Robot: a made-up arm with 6 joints. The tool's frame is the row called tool.
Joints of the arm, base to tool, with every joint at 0 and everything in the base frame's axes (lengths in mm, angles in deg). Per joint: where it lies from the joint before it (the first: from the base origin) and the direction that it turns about. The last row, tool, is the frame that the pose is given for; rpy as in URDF.
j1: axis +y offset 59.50 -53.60 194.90
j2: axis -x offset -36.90 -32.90 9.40
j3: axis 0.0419 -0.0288 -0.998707 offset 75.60 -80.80 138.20
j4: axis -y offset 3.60 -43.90 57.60
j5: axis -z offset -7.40 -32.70 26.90
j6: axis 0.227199 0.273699 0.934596 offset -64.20 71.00 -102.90
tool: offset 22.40 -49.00 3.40 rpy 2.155 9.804 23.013
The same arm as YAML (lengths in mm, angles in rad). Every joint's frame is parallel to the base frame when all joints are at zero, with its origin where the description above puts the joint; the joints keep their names.
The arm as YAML. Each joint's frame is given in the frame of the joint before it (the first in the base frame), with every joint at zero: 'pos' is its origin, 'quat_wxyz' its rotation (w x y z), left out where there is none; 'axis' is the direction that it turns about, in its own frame. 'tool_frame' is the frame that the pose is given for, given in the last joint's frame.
length_unit: mm
angle_unit: rad
joints:
  - joint: j1
    pos: [59.5, -53.6, 194.9]
    axis: [0.0, 1.0, 0.0]
  - joint: j2
    pos: [-36.9, -32.9, 9.4]
    axis: [-1.0, 0.0, 0.0]
  - joint: j3
    pos: [75.6, -80.8, 138.2]
    axis: [0.0419, -0.0288, -0.998707]
  - joint: j4
    pos: [3.6, -43.9, 57.6]
    axis: [0.0, -1.0, 0.0]
  - joint: j5
    pos: [-7.4, -32.7, 26.9]
    axis: [0.0, 0.0, -1.0]
  - joint: j6
    pos: [-64.2, 71.0, -102.9]
    axis: [0.227199, 0.273699, 0.934596]
tool_frame:
  pos: [22.4, -49.0, 3.4]
  quat_wxyz: [0.976466, 0.001317, 0.087457, 0.19714]

